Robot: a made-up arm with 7 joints. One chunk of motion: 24 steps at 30 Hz.
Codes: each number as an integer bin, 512 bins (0 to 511) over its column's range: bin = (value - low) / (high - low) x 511, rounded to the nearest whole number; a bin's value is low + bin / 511 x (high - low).
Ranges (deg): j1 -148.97..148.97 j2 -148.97..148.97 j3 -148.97..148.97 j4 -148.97..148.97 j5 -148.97..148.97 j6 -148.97..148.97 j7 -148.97..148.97
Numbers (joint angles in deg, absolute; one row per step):
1: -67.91 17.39 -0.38 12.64 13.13 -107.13 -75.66
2: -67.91 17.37 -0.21 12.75 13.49 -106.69 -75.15
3: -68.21 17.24 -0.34 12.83 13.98 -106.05 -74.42
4: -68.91 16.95 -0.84 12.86 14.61 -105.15 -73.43
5: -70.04 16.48 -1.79 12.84 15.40 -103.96 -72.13
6: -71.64 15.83 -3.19 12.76 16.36 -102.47 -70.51
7: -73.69 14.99 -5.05 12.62 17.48 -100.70 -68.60
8: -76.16 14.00 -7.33 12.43 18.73 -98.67 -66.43
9: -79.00 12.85 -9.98 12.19 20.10 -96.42 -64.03
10: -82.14 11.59 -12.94 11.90 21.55 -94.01 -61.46
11: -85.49 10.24 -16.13 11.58 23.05 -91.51 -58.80
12: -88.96 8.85 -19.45 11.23 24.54 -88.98 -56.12
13: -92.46 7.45 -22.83 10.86 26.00 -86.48 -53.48
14: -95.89 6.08 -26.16 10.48 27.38 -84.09 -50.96
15: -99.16 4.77 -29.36 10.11 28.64 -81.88 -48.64
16: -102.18 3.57 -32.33 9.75 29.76 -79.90 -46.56
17: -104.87 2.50 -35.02 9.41 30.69 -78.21 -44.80
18: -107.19 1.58 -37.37 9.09 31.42 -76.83 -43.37
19: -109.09 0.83 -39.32 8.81 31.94 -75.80 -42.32
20: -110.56 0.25 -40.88 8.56 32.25 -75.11 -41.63
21: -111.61 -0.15 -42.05 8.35 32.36 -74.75 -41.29
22: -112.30 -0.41 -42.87 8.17 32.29 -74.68 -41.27
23: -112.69 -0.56 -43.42 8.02 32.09 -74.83 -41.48
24: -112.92 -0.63 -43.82 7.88 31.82 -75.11 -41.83
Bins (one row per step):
1: 139 285 255 277 278 72 126
2: 139 285 255 277 279 73 127
3: 139 285 255 278 279 74 128
4: 137 285 254 278 281 75 130
5: 135 284 252 278 282 77 132
6: 133 283 250 277 284 80 135
7: 129 281 247 277 285 83 138
8: 125 280 243 277 288 86 142
9: 120 278 238 276 290 90 146
10: 115 275 233 276 292 94 150
11: 109 273 228 275 295 99 155
12: 103 271 222 275 298 103 159
13: 97 268 216 274 300 107 164
14: 91 266 211 273 302 111 168
15: 85 264 205 273 305 115 172
16: 80 262 200 272 307 118 176
17: 76 260 195 272 308 121 179
18: 72 258 191 271 309 124 181
19: 68 257 188 271 310 125 183
20: 66 256 185 270 311 127 184
21: 64 255 183 270 311 127 185
22: 63 255 182 270 311 127 185
23: 62 255 181 269 311 127 184
24: 62 254 180 269 310 127 184

